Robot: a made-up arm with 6 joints. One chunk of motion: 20 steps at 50 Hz.
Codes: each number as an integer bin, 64 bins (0 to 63) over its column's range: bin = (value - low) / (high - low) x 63, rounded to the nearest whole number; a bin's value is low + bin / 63 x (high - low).
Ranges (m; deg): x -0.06..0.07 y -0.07..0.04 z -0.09..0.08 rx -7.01..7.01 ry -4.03..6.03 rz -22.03..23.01
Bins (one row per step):
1: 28 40 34 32 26 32
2: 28 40 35 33 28 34
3: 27 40 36 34 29 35
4: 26 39 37 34 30 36
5: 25 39 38 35 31 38
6: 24 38 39 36 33 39
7: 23 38 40 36 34 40
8: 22 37 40 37 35 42
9: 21 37 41 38 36 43
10: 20 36 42 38 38 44
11: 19 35 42 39 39 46
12: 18 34 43 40 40 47
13: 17 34 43 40 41 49
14: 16 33 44 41 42 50
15: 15 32 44 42 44 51
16: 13 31 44 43 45 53
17: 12 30 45 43 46 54
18: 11 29 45 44 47 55
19: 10 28 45 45 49 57
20: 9 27 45 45 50 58
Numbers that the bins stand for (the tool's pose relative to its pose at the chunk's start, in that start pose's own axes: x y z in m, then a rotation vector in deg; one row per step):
1: -0.0022 -0.0002 0.0017 0.11 0.12 0.85
2: -0.0022 -0.0002 0.0044 0.33 0.44 2.28
3: -0.0043 -0.0002 0.0071 0.56 0.60 2.99
4: -0.0063 -0.0019 0.0098 0.56 0.76 3.71
5: -0.0084 -0.0019 0.0125 0.78 0.92 5.14
6: -0.0105 -0.0037 0.0152 1.00 1.24 5.85
7: -0.0125 -0.0037 0.0179 1.00 1.40 6.57
8: -0.0146 -0.0054 0.0179 1.22 1.56 8.00
9: -0.0167 -0.0054 0.0206 1.45 1.72 8.71
10: -0.0187 -0.0071 0.0233 1.45 2.04 9.43
11: -0.0208 -0.0089 0.0233 1.67 2.20 10.86
12: -0.0229 -0.0106 0.0260 1.89 2.36 11.57
13: -0.0249 -0.0106 0.0260 1.89 2.52 13.00
14: -0.0270 -0.0124 0.0287 2.11 2.68 13.72
15: -0.0290 -0.0141 0.0287 2.34 3.00 14.43
16: -0.0332 -0.0159 0.0287 2.56 3.16 15.86
17: -0.0352 -0.0176 0.0314 2.56 3.32 16.58
18: -0.0373 -0.0194 0.0314 2.78 3.48 17.29
19: -0.0394 -0.0211 0.0314 3.00 3.79 18.72
20: -0.0414 -0.0229 0.0314 3.00 3.95 19.44

